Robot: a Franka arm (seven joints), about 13 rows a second.
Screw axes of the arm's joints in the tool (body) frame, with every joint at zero. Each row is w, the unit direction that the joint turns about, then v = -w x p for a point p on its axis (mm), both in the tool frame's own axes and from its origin. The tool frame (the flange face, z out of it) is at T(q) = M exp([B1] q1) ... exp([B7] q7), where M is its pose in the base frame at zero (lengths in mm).
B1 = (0, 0, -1, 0, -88, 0)
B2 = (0, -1, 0, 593, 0, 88)
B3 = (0, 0, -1, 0, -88, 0)
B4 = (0, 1, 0, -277, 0, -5.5)
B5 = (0, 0, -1, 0, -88, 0)
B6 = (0, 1, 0, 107, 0, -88)
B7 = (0, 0, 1, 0, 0, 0)
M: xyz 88 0 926 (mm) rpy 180 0 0 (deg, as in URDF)
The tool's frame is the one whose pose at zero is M.
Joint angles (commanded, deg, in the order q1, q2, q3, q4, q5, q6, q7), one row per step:
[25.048, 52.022, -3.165, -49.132, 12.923, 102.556, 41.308]
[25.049, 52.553, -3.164, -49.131, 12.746, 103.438, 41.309]
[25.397, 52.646, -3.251, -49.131, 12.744, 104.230, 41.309]
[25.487, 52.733, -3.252, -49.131, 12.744, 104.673, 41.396]
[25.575, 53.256, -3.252, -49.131, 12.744, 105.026, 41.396]
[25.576, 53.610, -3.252, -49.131, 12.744, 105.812, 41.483]
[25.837, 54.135, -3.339, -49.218, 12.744, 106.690, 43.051]
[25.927, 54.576, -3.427, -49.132, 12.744, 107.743, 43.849]
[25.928, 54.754, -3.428, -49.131, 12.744, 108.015, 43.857]
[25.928, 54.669, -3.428, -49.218, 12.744, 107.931, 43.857]
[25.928, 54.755, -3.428, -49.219, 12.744, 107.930, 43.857]
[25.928, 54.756, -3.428, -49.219, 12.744, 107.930, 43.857]
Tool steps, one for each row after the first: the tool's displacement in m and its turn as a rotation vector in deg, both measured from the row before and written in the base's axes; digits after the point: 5 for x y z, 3 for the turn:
[0.00193, 0.00024, -0.00594, -0.079, -0.399, -0.119]
[-0.00024, 0.00403, -0.00002, 0.171, -0.676, 0.159]
[0.00031, 0.00130, -0.00049, 0.115, -0.314, -0.072]
[0.00031, 0.00132, -0.00663, -0.101, 0.147, 0.028]
[0.00149, 0.00036, -0.00362, 0.121, -0.389, -0.219]
[0.00029, 0.00292, -0.00656, -0.034, -0.009, -1.486]
[0.00180, 0.00101, -0.00365, 0.147, -0.540, -0.919]
[0.00049, 0.00011, -0.00201, 0.018, -0.090, -0.053]
[-0.00029, -0.00013, 0.00030, -0.028, 0.080, 0.010]
[0.00000, 0.00000, -0.00120, -0.038, 0.079, 0.000]
[0.00000, 0.00000, -0.00001, 0.000, 0.001, 0.000]

